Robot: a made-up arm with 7 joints. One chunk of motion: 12 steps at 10 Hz.
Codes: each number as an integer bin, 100 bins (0 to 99) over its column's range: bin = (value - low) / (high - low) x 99, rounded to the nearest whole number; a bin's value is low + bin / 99 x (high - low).
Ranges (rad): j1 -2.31..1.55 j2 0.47..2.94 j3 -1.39..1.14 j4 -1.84..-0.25 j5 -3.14..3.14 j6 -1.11..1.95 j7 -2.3..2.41
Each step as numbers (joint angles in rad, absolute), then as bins.
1 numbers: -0.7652 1.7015 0.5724 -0.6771 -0.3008 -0.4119 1.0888
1 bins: 40 49 77 72 45 23 71
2 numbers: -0.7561 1.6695 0.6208 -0.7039 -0.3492 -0.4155 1.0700
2 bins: 40 48 79 71 44 22 71
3 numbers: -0.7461 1.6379 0.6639 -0.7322 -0.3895 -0.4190 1.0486
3 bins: 40 47 80 69 43 22 70
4 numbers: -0.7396 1.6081 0.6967 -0.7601 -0.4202 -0.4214 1.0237
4 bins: 40 46 82 67 43 22 70
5 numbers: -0.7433 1.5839 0.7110 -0.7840 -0.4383 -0.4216 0.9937
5 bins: 40 45 82 66 43 22 69
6 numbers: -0.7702 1.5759 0.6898 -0.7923 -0.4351 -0.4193 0.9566
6 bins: 39 44 81 65 43 22 68
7 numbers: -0.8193 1.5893 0.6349 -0.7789 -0.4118 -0.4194 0.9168
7 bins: 38 45 79 66 43 22 68
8 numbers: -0.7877 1.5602 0.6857 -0.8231 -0.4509 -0.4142 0.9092
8 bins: 39 44 81 63 42 23 67
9 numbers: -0.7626 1.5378 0.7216 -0.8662 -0.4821 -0.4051 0.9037
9 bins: 40 43 83 61 42 23 67
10 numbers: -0.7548 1.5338 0.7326 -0.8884 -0.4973 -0.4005 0.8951
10 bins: 40 43 83 59 42 23 67
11 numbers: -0.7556 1.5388 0.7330 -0.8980 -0.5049 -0.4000 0.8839
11 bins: 40 43 83 59 42 23 67
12 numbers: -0.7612 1.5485 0.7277 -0.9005 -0.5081 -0.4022 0.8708
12 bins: 40 43 83 58 41 23 67
